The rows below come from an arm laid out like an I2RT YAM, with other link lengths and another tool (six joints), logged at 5 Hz.
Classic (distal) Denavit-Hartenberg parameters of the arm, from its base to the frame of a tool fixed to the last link. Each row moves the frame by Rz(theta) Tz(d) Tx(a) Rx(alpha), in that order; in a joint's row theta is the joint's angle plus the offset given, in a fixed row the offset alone. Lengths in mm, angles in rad.
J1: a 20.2; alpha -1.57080; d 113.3; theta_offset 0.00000
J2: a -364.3; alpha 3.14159; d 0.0; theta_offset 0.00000
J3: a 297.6; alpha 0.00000; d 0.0; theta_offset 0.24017
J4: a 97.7; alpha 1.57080; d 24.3; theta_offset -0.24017
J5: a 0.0; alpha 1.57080; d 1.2; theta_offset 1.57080
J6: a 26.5; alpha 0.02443; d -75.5; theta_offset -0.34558
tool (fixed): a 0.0; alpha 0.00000; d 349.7; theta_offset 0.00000
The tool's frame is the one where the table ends.
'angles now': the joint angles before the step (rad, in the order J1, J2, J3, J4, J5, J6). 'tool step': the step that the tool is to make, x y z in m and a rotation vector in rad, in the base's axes. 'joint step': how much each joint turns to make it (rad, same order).
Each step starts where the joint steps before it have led.
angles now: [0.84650 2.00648 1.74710 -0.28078 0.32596 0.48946]
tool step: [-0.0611 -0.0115 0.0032 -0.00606 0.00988 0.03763]
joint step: [0.05863 -0.15000 -0.19021 0.02433 0.01599 0.01493]
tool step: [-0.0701 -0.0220 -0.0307 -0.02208 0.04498 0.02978]
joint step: [0.07273 -0.14792 -0.23271 0.02451 0.02284 0.04606]
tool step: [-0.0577 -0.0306 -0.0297 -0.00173 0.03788 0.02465]
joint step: [0.05535 -0.14249 -0.21752 0.03661 0.00626 0.04632]
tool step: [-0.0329 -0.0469 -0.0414 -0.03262 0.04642 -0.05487]
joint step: [0.03201 -0.08779 -0.16073 -0.00959 0.05130 0.08034]
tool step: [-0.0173 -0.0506 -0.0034 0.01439 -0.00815 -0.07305]
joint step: [0.01090 -0.12428 -0.11909 -0.01624 0.06203 0.06294]
